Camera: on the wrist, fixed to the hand. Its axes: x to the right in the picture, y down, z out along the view.
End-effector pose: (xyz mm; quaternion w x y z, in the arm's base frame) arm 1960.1 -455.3 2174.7 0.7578 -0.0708 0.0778 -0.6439
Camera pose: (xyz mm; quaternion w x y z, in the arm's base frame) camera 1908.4 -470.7 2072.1 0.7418 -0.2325 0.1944 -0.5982
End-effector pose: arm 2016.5 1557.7 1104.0 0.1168 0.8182 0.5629 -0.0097
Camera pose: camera 1978.5 1599.6 1205.2 0.2901 0.7884 0.5346 0.0921
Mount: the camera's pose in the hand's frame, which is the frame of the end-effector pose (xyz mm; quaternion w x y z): 9.7 -31.1 -111.3 0.9790 -0.2023 -0.0178 0.0200
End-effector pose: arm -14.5 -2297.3 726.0 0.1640 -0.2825 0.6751 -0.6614
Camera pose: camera -83.3 -2212.9 766.1 0.1287 -0.3080 0.7975 -0.5026
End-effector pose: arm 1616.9 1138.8 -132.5 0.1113 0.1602 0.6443 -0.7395
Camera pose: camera 1606.8 1253.7 -120.8 0.1676 0.1340 0.7751 -0.5942
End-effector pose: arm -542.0 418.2 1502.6 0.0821 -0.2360 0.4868 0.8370
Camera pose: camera -504.0 338.2 1427.7 0.0246 -0.2230 0.3105 0.9237
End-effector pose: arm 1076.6 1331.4 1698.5 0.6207 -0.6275 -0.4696 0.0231
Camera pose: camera 1132.7 1246.5 1754.2 0.4719 -0.7488 -0.4629 -0.0488
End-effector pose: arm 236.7 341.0 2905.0 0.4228 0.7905 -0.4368 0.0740
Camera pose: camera 294.1 424.6 2961.2 0.5646 0.6809 -0.4659 -0.0215
